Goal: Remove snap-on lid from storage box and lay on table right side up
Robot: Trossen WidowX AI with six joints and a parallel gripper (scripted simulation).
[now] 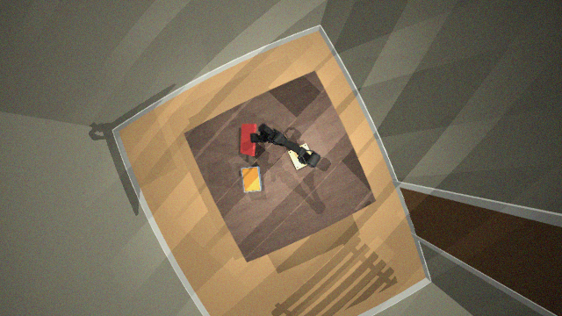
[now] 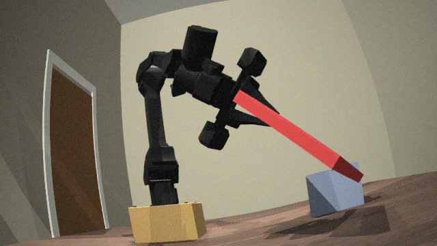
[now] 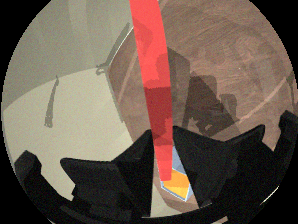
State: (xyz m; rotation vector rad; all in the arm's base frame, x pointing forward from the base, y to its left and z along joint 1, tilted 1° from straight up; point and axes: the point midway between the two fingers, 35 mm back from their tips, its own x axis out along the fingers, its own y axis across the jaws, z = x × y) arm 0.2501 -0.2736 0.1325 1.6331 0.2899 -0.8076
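My gripper tip is 50 mm short of the red lid, 50 mm above it and 40 mm to the left of it. The rest, counted from my gripper tip: blue storage box 250 mm to the left, 170 mm ahead, 150 mm below.
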